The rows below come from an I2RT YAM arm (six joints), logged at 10 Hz.
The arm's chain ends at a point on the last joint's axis. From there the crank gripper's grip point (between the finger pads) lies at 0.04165 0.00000 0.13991 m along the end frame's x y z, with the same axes.
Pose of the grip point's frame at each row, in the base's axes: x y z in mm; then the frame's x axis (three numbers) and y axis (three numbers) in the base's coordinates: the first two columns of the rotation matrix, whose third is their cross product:
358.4 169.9 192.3 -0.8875 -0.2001 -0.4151 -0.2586 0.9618 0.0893
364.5 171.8 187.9 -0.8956 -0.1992 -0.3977 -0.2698 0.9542 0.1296
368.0 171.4 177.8 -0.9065 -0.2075 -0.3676 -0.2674 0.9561 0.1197
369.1 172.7 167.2 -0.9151 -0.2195 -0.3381 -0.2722 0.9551 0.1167
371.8 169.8 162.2 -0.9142 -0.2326 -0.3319 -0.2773 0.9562 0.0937
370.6 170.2 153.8 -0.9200 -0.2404 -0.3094 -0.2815 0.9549 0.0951
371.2 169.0 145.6 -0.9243 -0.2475 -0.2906 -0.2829 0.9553 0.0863
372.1 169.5 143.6 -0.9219 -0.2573 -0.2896 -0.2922 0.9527 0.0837
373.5 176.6 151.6 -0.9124 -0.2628 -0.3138 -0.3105 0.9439 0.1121
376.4 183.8 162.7 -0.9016 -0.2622 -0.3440 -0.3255 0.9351 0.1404
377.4 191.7 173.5 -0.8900 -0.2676 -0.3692 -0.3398 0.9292 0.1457
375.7 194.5 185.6 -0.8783 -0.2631 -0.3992 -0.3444 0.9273 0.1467
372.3 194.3 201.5 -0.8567 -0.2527 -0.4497 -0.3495 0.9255 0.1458
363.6 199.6 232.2 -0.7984 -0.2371 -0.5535 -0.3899 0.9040 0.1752
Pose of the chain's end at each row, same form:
342.0 152.1 336.3 -0.8875 -0.2001 -0.4151 -0.2586 0.9618 0.0893
352.3 148.8 331.5 -0.8956 -0.1992 -0.3977 -0.2698 0.9542 0.1296
360.1 151.1 322.1 -0.9065 -0.2075 -0.3676 -0.2674 0.9561 0.1197
365.6 154.0 311.9 -0.9151 -0.2195 -0.3381 -0.2722 0.9551 0.1167
368.5 154.6 307.4 -0.9142 -0.2326 -0.3319 -0.2773 0.9562 0.0937
370.8 155.8 299.1 -0.9200 -0.2404 -0.3094 -0.2815 0.9549 0.0951
373.8 156.6 291.0 -0.9243 -0.2475 -0.2906 -0.2829 0.9553 0.0863
374.9 157.6 289.1 -0.9219 -0.2573 -0.2896 -0.2922 0.9527 0.0837
374.2 159.6 296.6 -0.9124 -0.2628 -0.3138 -0.3105 0.9439 0.1121
374.1 161.3 306.9 -0.9016 -0.2622 -0.3440 -0.3255 0.9351 0.1404
371.9 167.2 317.3 -0.8900 -0.2676 -0.3692 -0.3398 0.9292 0.1457
365.9 168.2 328.9 -0.8783 -0.2631 -0.3992 -0.3444 0.9273 0.1467
354.9 165.4 343.5 -0.8567 -0.2527 -0.4497 -0.3495 0.9255 0.1458
332.7 159.7 369.2 -0.7984 -0.2371 -0.5535 -0.3899 0.9040 0.1752

